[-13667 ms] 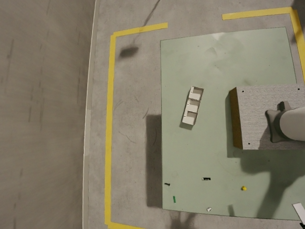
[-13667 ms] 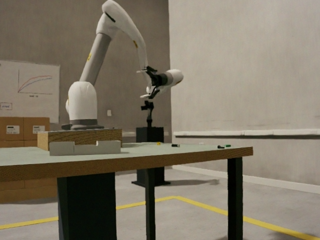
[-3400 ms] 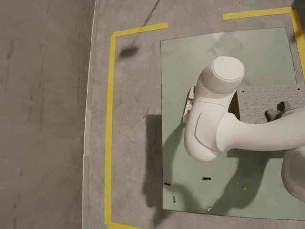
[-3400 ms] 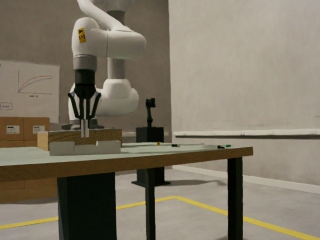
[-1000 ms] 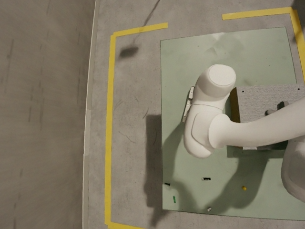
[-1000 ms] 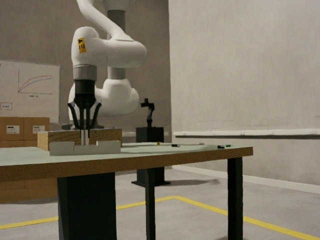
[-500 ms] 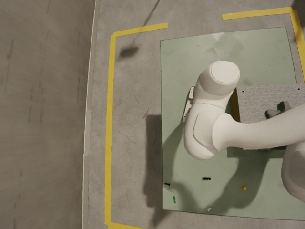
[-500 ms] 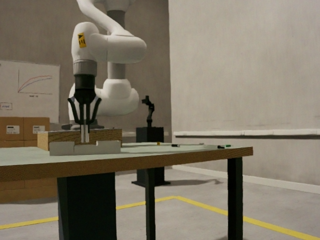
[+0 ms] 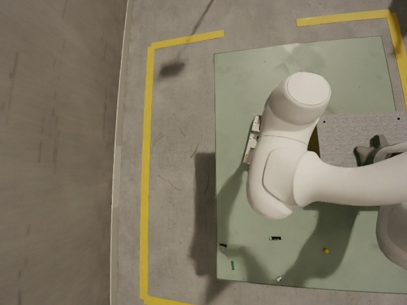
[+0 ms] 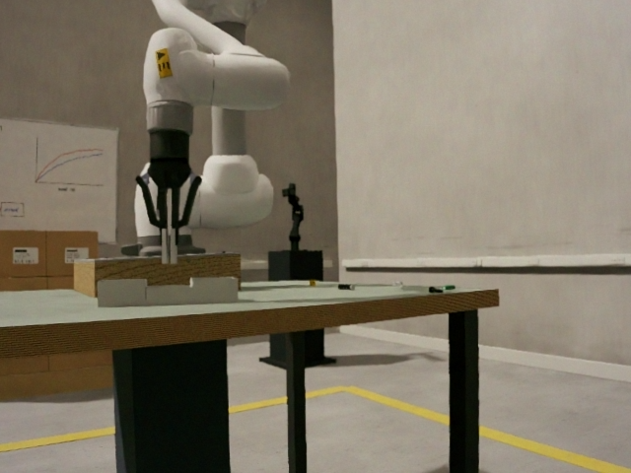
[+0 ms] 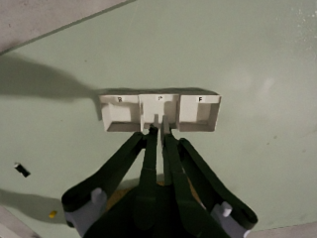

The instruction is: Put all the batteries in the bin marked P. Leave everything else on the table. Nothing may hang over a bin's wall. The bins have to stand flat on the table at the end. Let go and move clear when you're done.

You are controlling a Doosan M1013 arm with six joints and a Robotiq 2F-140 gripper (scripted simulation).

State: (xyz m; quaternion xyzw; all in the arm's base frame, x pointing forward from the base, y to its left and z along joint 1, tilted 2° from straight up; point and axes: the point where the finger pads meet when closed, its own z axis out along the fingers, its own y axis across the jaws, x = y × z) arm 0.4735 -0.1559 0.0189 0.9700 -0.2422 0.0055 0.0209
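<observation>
The thin green stick is 620 mm to the left of my hand, 160 mm ahead of it and 100 mm below it. The rest, counted from my hand: small black screw: 520 mm to the left, 200 mm ahead, 100 mm below; then small white piece: 670 mm to the left, 100 mm below, 60 mm behind; then yellow piece: 540 mm to the left, 270 mm behind, 100 mm below.
</observation>
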